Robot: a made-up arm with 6 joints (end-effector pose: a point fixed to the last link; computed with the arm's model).
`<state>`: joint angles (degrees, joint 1 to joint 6).
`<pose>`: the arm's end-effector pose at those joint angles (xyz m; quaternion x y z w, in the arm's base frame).
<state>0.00 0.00 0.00 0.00 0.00 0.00</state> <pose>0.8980 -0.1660 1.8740 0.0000 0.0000 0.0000 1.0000</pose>
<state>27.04 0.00 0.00 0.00 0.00 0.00</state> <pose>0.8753 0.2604 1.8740 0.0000 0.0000 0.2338 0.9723</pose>
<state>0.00 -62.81 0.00 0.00 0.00 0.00</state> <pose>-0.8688 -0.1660 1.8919 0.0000 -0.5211 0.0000 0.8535</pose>
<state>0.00 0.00 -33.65 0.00 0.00 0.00</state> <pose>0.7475 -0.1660 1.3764 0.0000 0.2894 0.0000 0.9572</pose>
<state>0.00 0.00 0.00 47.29 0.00 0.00</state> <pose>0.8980 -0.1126 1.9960 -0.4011 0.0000 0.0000 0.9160</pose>
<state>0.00 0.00 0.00 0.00 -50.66 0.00</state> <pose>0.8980 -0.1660 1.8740 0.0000 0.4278 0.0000 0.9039</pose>
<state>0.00 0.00 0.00 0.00 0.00 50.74</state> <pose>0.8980 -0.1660 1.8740 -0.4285 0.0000 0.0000 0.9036</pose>
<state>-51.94 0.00 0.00 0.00 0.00 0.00</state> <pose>0.4229 -0.8094 1.8740 0.0000 0.0000 -0.4379 0.8990</pose>
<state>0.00 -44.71 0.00 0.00 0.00 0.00</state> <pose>-0.3735 -0.1660 2.0897 0.0000 -0.3803 0.0000 0.9248</pose>
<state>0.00 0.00 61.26 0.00 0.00 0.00</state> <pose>0.4318 -0.1660 2.6614 0.0000 -0.5095 0.0000 0.8605</pose>
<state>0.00 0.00 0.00 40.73 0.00 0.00</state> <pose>0.8980 -0.1258 1.9823 -0.3480 0.0000 0.0000 0.9375</pose>
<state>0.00 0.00 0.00 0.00 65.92 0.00</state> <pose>0.8980 -0.1660 1.8740 0.0000 -0.5441 0.0000 0.8391</pose>
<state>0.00 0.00 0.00 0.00 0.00 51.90</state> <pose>0.8980 -0.1660 1.8740 -0.4376 0.0000 0.0000 0.8992</pose>
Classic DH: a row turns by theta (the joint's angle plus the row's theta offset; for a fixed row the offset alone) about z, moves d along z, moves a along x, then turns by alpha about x. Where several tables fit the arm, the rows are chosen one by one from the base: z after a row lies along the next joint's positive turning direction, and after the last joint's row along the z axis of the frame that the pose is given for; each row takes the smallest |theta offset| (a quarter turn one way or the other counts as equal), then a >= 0, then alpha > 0; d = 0 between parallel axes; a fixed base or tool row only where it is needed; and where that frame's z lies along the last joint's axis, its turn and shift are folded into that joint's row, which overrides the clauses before.
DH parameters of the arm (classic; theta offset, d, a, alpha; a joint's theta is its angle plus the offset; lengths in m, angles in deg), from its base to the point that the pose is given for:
joint 1: 0 0.436 0 -90
joint 2: -90 0 1.438 180
joint 3: 0 0 0 -90
joint 4: 0 -0.898 0 90
joint 5: 0 0.166 0 -90
joint 6: 90 0 0 90
tool (fixed): -90 0 0 0

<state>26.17 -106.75 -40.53 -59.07 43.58 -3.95</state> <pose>-0.7563 -0.4667 0.7859 0.6476 -0.5764 0.2275 0.4433</pose>
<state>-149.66 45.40 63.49 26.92 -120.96 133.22</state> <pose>-1.6750 -0.8089 1.7960 0.3305 0.6996 -0.0002 0.6335</pose>
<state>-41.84 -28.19 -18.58 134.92 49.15 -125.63</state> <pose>0.2171 -0.0371 1.9692 -0.0248 0.2150 -0.0410 0.9754</pose>
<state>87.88 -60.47 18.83 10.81 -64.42 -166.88</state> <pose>0.1217 -1.1203 2.0329 0.7757 0.6036 0.1833 0.0204</pose>
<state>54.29 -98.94 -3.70 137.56 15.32 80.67</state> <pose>-1.0416 -1.2391 1.0966 -0.6767 -0.1663 -0.7168 0.0244</pose>
